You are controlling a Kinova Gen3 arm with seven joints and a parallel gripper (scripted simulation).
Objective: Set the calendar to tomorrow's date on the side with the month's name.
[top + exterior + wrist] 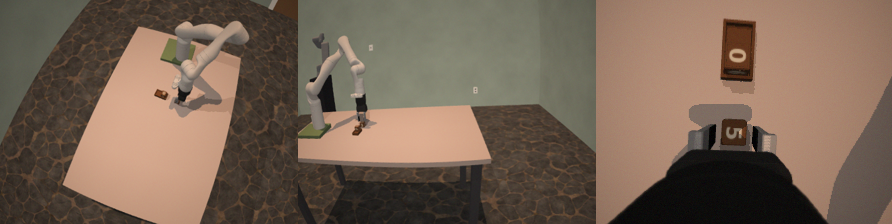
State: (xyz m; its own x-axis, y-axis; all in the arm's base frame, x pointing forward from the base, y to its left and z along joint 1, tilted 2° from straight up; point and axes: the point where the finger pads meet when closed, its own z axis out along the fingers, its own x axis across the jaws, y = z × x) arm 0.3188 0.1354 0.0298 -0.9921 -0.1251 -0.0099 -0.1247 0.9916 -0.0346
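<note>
Right now my hand is 1 cm short of the brown cube, 9 cm to the left of it and 3 cm above it. From my hand the other things lie so: brown tray 1 cm ahead, 11 cm to the right, 5 cm below.
</note>
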